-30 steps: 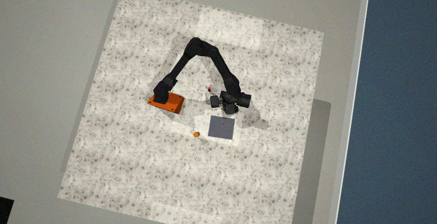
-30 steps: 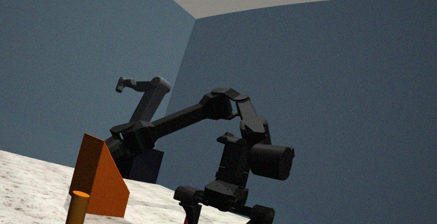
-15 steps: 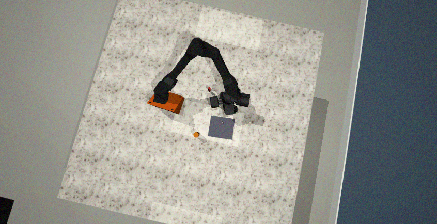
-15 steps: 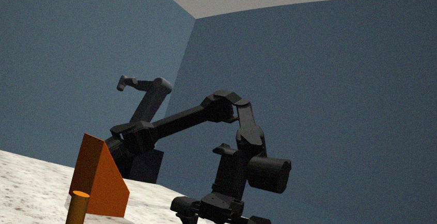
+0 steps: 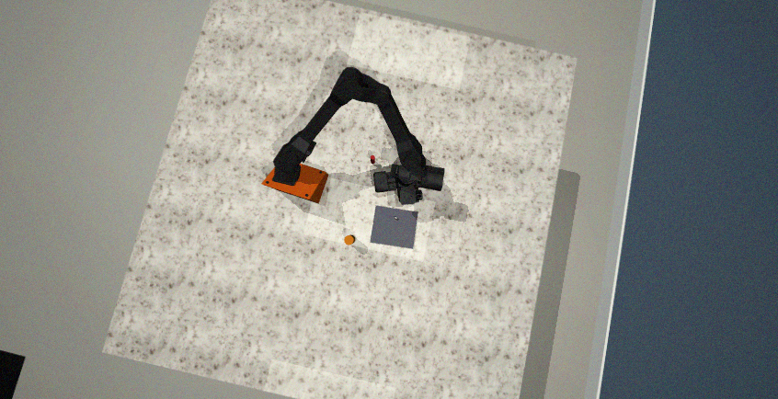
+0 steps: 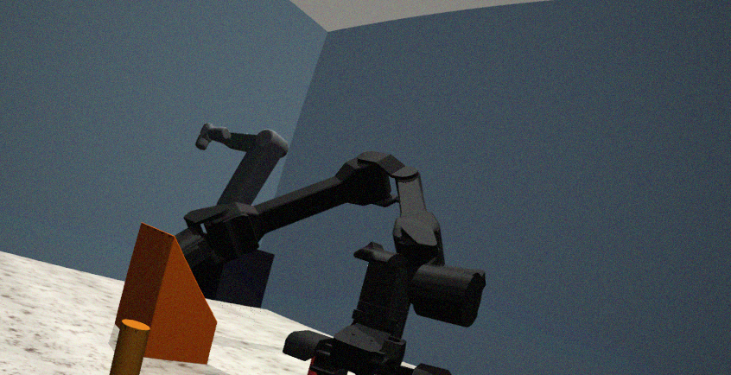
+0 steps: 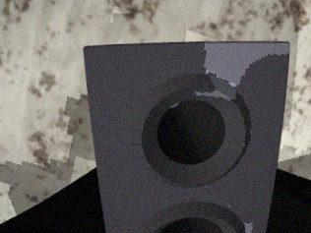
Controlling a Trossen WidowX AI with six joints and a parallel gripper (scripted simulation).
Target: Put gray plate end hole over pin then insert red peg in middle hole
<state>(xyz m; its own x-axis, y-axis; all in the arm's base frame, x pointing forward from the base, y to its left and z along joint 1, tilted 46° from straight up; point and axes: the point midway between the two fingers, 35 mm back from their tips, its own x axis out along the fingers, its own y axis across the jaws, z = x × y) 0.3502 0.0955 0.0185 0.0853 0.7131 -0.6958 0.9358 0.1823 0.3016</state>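
The gray plate is 3 cm above my gripper tip. Also, from my gripper tip: small orange cylinder (22 cm to the right, 12 cm behind, 3 cm above); then base (13 cm to the right, 1 cm ahead); then red peg (11 cm behind, 5 cm to the left, 3 cm above).
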